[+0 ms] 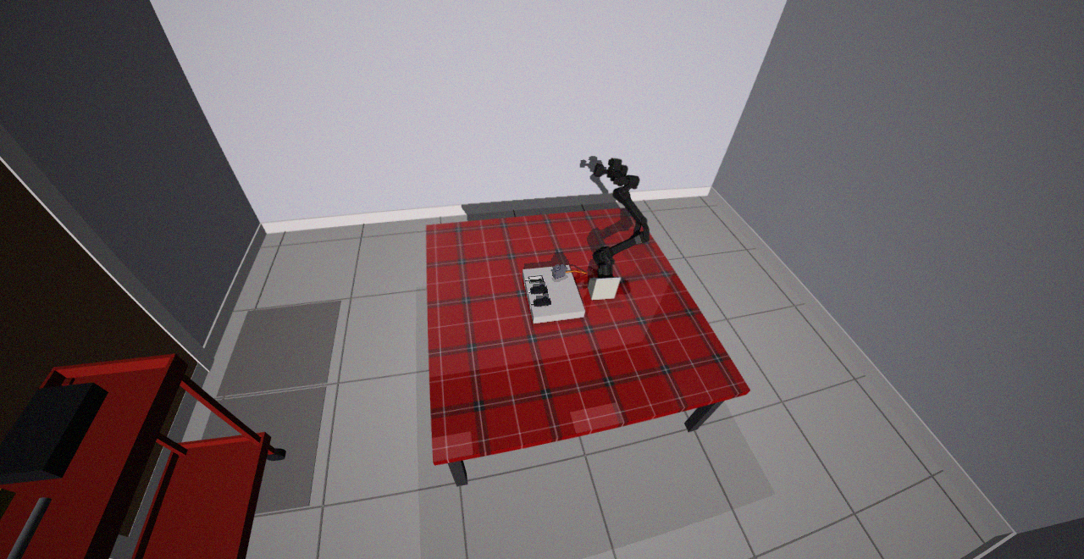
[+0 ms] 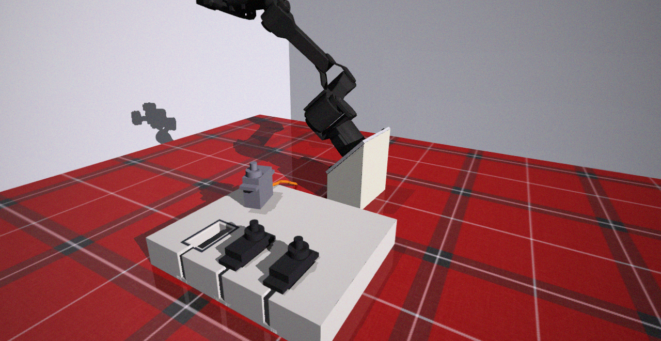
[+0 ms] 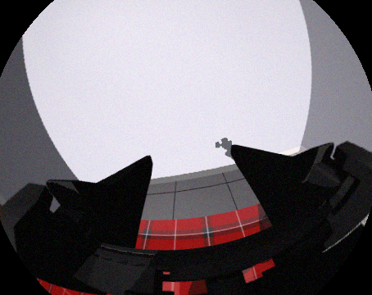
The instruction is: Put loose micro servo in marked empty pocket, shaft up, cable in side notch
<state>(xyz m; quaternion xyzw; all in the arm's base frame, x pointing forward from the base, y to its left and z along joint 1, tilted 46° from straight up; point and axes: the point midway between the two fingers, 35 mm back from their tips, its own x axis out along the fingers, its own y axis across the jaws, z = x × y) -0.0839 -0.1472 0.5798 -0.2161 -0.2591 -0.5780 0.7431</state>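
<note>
The white deck is 560 mm to the left of my gripper tip, 370 mm below it and 290 mm ahead of it.
</note>
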